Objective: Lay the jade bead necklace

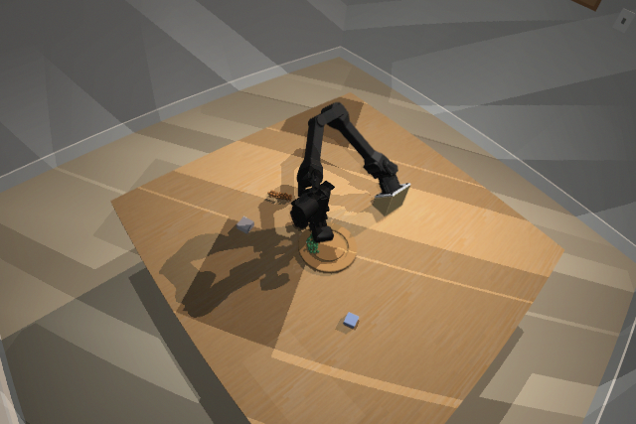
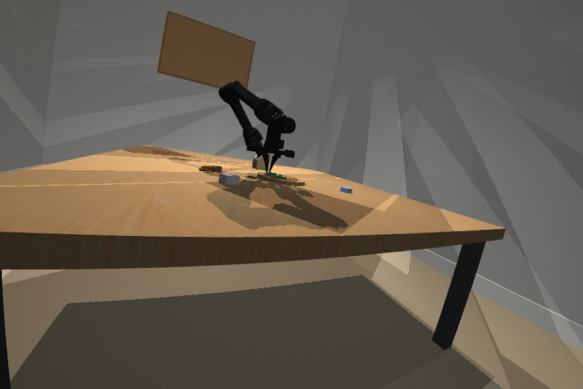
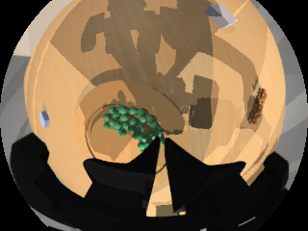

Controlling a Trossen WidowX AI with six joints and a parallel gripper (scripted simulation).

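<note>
The round wooden bead board is 2 cm behind my gripper tip, 6 cm to the left of it and 2 cm below it. The rest, counted from my gripper tip: blue block: 8 cm ahead, 32 cm to the left, 2 cm below; then pale grey block: 19 cm ahead, 15 cm to the right, 1 cm below.
</note>
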